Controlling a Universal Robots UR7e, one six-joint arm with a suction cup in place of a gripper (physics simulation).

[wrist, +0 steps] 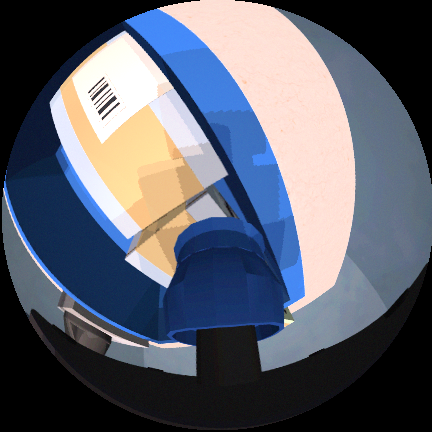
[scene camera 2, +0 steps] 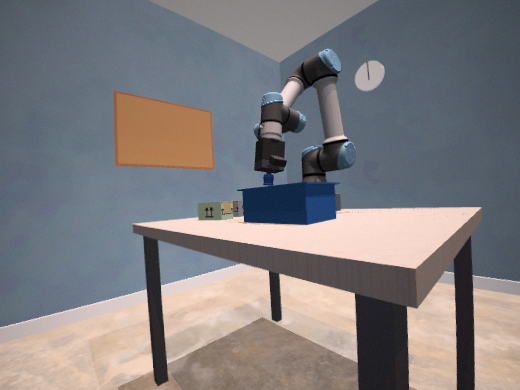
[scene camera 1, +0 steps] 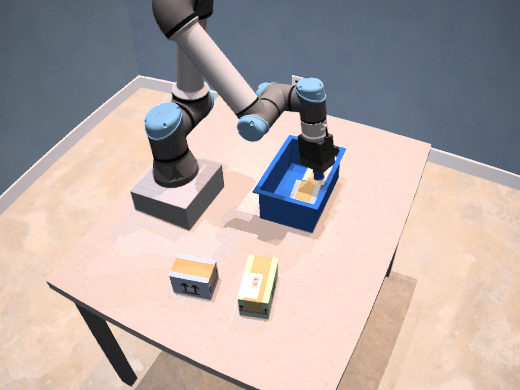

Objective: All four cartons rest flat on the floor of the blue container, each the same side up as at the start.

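Pixels of known places: hand at its tool point: [wrist: 219, 255] [scene camera 2: 268, 184] [scene camera 1: 319, 177]; arm's base at its link origin: [wrist: 87, 325] [scene camera 1: 176, 172].
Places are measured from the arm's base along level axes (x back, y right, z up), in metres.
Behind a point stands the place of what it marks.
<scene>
The blue container [scene camera 1: 285, 212] @(x -0.377, y -0.035, z -0.033 m) [scene camera 2: 275, 205] @(x -0.447, y -0.201, z -0.033 m) [wrist: 200, 75] stands on the table. A white carton with orange tape and a barcode label [wrist: 130, 150] @(x -0.406, y -0.204, z -0.002 m) lies inside, at the far end in scene view 1. A second white and orange carton [scene camera 1: 306, 191] @(x -0.408, y -0.112, z 0.002 m) [wrist: 157, 250] @(x -0.387, y -0.141, z 0.002 m) lies flat nearer that camera, end to end with it. My suction gripper [scene camera 1: 319, 177] [scene camera 2: 268, 182] [wrist: 220, 232] is open, at about rim height over the cartons, with no carton on its cup. A green carton [scene camera 1: 258, 285] @(x -0.451, y 0.248, z -0.010 m) [scene camera 2: 209, 211] @(x -0.475, y 0.213, z -0.051 m) and a blue-grey carton [scene camera 1: 194, 277] @(x -0.292, y 0.309, z -0.010 m) [scene camera 2: 238, 209] @(x -0.308, y 0.233, z -0.054 m) stand on the table, arrows up.
The container's raised walls surround the cup's area, and the long wall is close beside the two cartons. The arm's grey base block [scene camera 1: 165, 207] @(x -0.053, y 0.129, z -0.022 m) stands left of the container in scene view 1. The table [scene camera 1: 380, 200] @(x -0.601, y -0.279, z -0.090 m) [scene camera 2: 400, 235] @(x -0.496, y -0.585, z -0.090 m) carries everything.
</scene>
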